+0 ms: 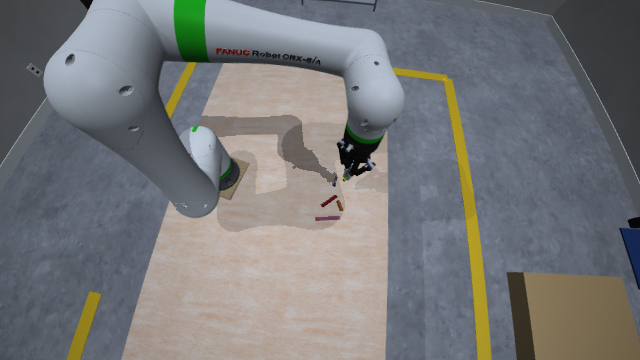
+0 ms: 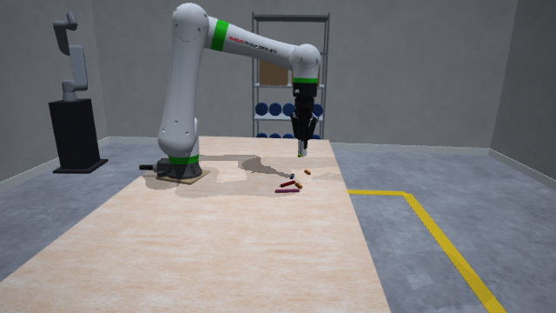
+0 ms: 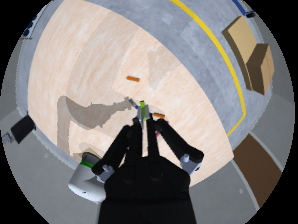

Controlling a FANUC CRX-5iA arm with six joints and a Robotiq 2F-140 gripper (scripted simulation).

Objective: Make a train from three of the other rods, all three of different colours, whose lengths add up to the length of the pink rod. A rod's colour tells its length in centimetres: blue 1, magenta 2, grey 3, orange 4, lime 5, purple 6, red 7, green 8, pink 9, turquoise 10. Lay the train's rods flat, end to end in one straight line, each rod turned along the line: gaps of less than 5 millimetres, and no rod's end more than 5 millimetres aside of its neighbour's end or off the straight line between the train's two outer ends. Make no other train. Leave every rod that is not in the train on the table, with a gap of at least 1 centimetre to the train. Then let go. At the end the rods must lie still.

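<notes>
My hand is 3 cm past the grey rod, 2 cm to the right of it and 13 cm above it. Also, from my hand: lime rod (3 cm below); then blue rod (4 cm behind, 13 cm below); then red rod (6 cm behind, 6 cm to the right, 13 cm below).
</notes>
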